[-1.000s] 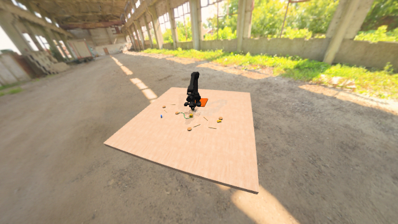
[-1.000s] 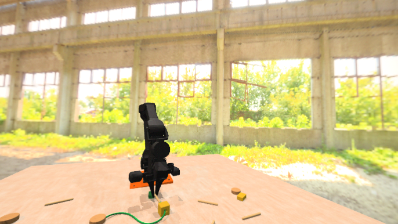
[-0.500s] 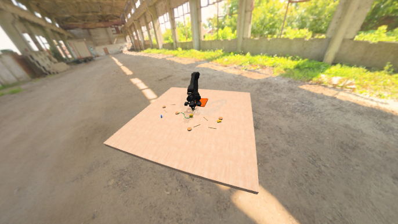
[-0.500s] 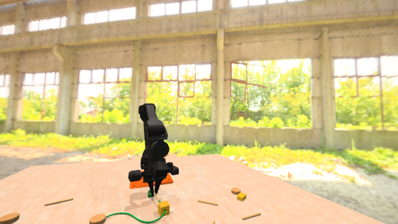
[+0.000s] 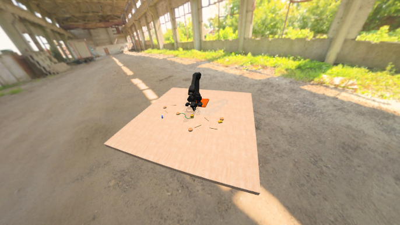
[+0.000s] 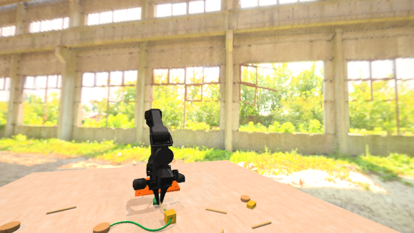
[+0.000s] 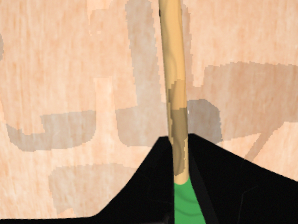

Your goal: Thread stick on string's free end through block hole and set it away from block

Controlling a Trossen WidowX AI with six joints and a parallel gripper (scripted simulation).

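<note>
The small green block is 30 mm behind my gripper tip and 10 mm to the right of it. The rest, counted from my gripper tip: small blue piece: 310 mm to the right, 200 mm ahead, 10 mm above; then thin wooden stick: 40 mm ahead, 10 mm to the left, 10 mm above.
</note>
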